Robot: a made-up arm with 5 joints.
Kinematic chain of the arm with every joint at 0, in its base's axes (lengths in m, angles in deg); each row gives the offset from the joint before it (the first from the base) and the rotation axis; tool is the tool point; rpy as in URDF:
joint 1: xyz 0.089 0 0.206 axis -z
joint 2: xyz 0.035 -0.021 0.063 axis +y
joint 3: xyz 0.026 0 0.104 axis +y
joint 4: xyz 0.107 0 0.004 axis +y
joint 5: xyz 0.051 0.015 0 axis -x
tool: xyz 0 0 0 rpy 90 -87.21 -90
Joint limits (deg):
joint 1: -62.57..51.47
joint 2: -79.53..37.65
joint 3: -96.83..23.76
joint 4: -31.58..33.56
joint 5: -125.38..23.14
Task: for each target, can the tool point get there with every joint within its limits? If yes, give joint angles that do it. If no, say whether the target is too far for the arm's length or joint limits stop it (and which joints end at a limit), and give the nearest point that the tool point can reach.
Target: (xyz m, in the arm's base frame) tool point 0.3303 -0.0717 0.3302
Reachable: yes | joints 15.19 21.43 -4.38 -18.64 -53.28
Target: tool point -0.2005 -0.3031 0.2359
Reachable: no: too far | nearest point -0.0617 -0.1578 0.3006 | short by 0.211 m
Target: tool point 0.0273 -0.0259 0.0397
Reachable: no: joint limits stop it (at a limit: joint 1, joint 2, joint 3, joint 4) | nearest point 0.1898 -0.1363 0.1926 | short by 0.249 m
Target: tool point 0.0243 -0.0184 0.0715
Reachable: no: joint limits stop it (at a limit: joint 1, joint 2, joint 3, joint 4) | nearest point 0.1898 -0.1363 0.1926 | short by 0.237 m
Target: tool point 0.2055 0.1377 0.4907
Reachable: yes | joints -51.67 17.56 -73.01 3.89 -6.99
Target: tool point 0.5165 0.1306 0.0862
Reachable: no: too far | nearest point 0.3233 0.0716 0.2398 | short by 0.254 m
